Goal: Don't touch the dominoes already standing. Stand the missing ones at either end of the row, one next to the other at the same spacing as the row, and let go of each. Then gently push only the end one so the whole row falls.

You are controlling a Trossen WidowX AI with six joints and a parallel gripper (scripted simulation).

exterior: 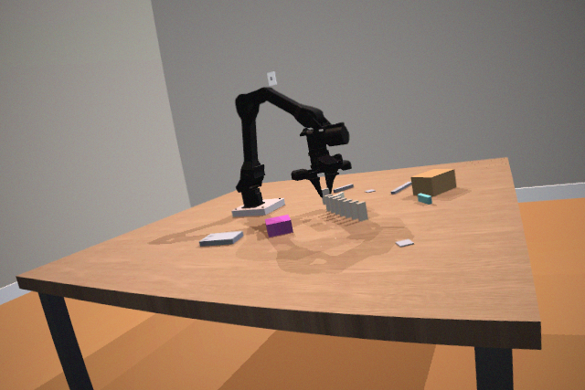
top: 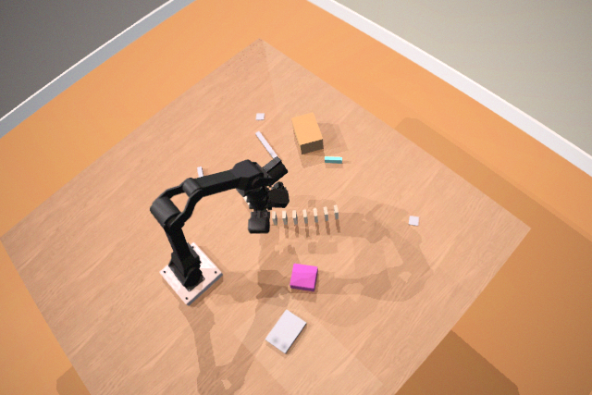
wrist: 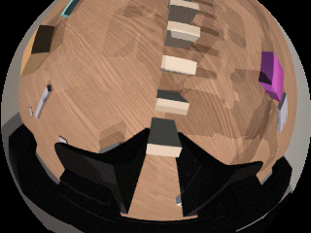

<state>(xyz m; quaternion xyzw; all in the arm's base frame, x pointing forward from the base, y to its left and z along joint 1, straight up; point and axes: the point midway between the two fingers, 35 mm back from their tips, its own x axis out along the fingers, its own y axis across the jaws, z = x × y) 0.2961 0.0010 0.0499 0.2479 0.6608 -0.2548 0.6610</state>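
Right now the orange box is 310 mm ahead of my gripper tip, 150 mm to the left of it and 10 mm below it. The rest, counted from my gripper tip: short grey bar: 280 mm to the left, 70 mm behind, 30 mm below; then magenta block: 230 mm to the right, 40 mm behind, 20 mm below; then long grey bar: 220 mm to the left, 180 mm ahead, 40 mm below.
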